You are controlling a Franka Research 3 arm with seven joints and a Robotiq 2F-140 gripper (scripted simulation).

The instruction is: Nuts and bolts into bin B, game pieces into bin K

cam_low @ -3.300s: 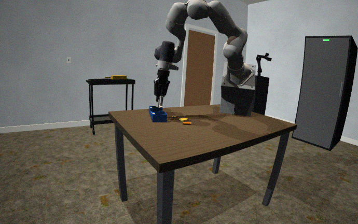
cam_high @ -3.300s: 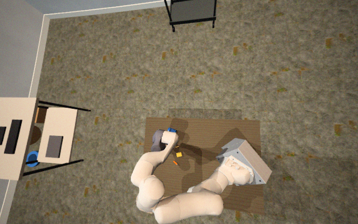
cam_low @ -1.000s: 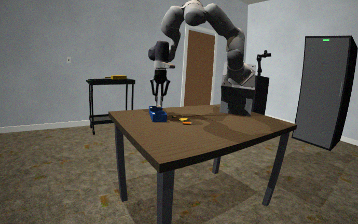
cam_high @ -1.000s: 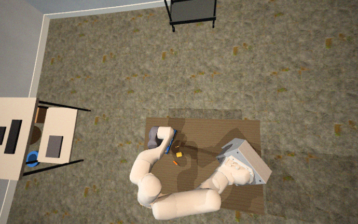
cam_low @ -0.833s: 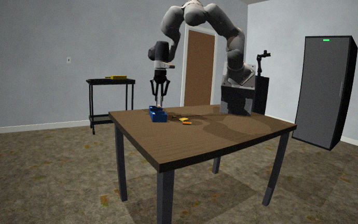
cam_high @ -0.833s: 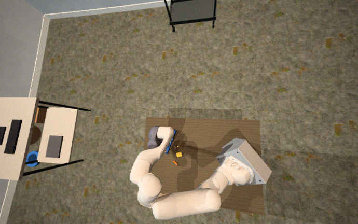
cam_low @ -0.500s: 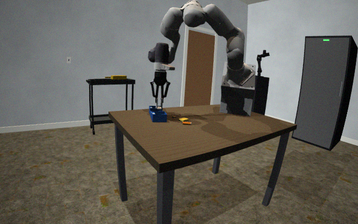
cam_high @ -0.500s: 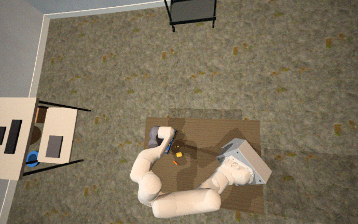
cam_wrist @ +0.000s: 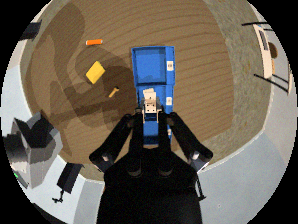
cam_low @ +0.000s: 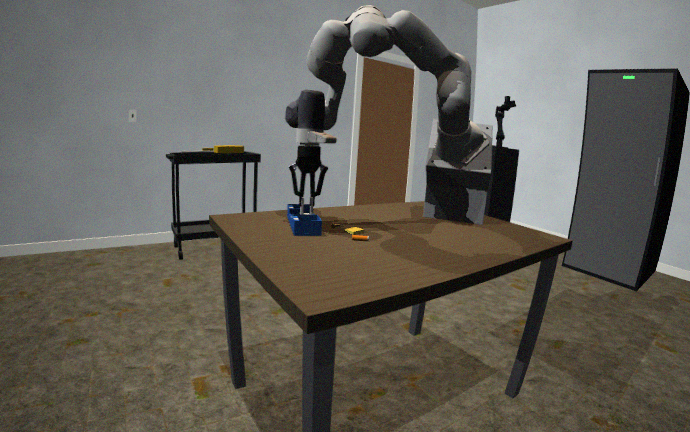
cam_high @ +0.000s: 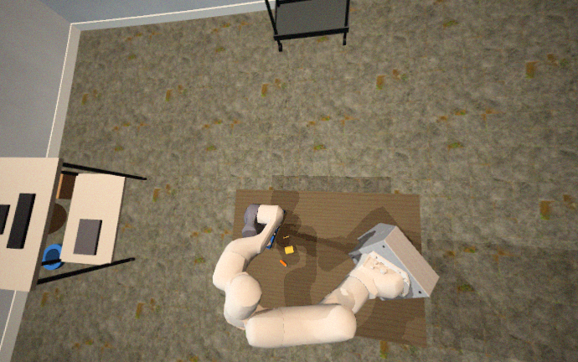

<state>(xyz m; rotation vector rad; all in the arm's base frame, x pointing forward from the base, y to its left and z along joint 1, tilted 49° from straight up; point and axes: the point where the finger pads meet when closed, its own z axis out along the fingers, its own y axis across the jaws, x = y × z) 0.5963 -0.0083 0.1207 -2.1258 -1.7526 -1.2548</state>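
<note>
My gripper is now 3 cm above the pale beige piece. Also, from my hand: yellow block: 15 cm behind, 9 cm to the left, 6 cm below; orange piece: 14 cm behind, 17 cm to the left, 6 cm below; thin tan bolt: 9 cm behind, 3 cm to the left, 6 cm below.
</note>
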